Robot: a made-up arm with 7 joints. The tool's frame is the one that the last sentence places.
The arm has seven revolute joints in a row. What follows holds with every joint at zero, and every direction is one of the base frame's.
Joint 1 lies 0.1 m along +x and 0.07 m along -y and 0.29 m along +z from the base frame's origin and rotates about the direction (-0.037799, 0.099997, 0.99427), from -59.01 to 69.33 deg.
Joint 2 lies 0.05 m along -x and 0.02 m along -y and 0.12 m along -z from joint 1 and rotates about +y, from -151.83 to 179.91 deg.
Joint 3 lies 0.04 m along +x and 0.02 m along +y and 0.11 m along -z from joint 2 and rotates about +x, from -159.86 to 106 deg.
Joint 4 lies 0.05 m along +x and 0.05 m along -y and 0.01 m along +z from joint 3 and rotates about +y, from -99.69 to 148.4 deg.
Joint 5 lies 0.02 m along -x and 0.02 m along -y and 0.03 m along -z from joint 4 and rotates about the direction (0.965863, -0.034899, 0.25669), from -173.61 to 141.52 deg.
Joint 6 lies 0.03 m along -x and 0.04 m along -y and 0.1 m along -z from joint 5 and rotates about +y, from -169.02 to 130.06 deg.
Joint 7 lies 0.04 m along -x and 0.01 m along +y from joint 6 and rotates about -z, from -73.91 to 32.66 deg.
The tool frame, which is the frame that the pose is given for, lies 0.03 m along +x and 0.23 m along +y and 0.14 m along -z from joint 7; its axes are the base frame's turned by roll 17.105, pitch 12.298 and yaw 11.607 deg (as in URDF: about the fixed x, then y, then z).
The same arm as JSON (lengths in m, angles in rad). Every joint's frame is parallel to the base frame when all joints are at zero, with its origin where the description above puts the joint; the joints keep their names.
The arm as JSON. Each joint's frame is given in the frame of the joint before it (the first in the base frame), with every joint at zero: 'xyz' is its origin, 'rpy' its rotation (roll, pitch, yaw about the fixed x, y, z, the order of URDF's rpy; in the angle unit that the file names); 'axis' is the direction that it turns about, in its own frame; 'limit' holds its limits. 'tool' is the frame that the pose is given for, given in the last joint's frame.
{"units": {"length": "m", "angle": "rad"}, "joints": [{"name": "joint 1", "type": "revolute", "origin": {"xyz": [0.1, -0.07, 0.29], "rpy": [0.0, 0.0, 0.0]}, "axis": [-0.037799, 0.099997, 0.99427], "limit": {"lower": -1.0299, "upper": 1.21}}, {"name": "joint 2", "type": "revolute", "origin": {"xyz": [-0.05, -0.02, -0.12], "rpy": [0.0, 0.0, 0.0]}, "axis": "+y", "limit": {"lower": -2.6499, "upper": 3.14}}, {"name": "joint 3", "type": "revolute", "origin": {"xyz": [0.04, 0.02, -0.11], "rpy": [0.0, 0.0, 0.0]}, "axis": "+x", "limit": {"lower": -2.7901, "upper": 1.85}}, {"name": "joint 4", "type": "revolute", "origin": {"xyz": [0.05, -0.05, 0.01], "rpy": [0.0, 0.0, 0.0]}, "axis": "+y", "limit": {"lower": -1.7399, "upper": 2.5901}}, {"name": "joint 5", "type": "revolute", "origin": {"xyz": [-0.02, -0.02, -0.03], "rpy": [0.0, 0.0, 0.0]}, "axis": [0.965863, -0.034899, 0.25669], "limit": {"lower": -3.0301, "upper": 2.47}}, {"name": "joint 6", "type": "revolute", "origin": {"xyz": [-0.03, -0.04, -0.1], "rpy": [0.0, 0.0, 0.0]}, "axis": "+y", "limit": {"lower": -2.95, "upper": 2.27}}, {"name": "joint 7", "type": "revolute", "origin": {"xyz": [-0.04, 0.01, 0.0], "rpy": [0.0, 0.0, 0.0]}, "axis": "-z", "limit": {"lower": -1.29, "upper": 0.57}}], "tool": {"origin": {"xyz": [0.03, 0.23, -0.14], "rpy": [0.2985, 0.2146, 0.2026]}}}
